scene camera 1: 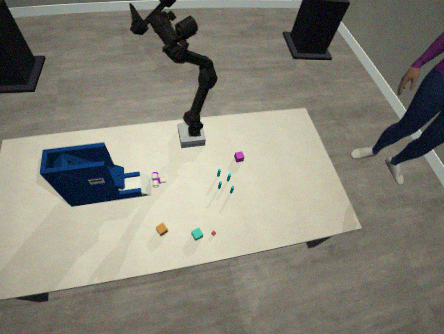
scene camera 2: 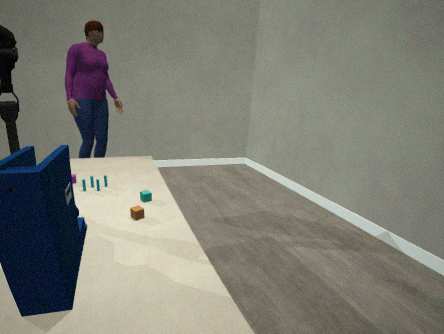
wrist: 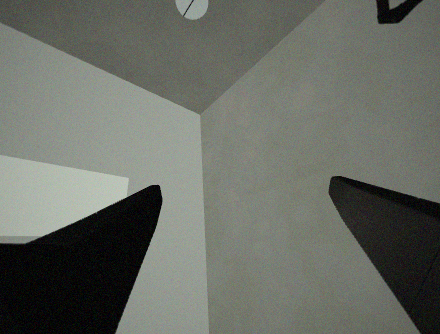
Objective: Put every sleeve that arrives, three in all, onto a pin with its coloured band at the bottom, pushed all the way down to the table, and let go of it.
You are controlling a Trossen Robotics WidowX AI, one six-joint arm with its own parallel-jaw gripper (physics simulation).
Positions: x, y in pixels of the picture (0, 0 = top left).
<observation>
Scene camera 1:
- blue dispenser: 85, 174
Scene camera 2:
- blue dispenser: 48, 248
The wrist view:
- gripper: 244, 188
</observation>
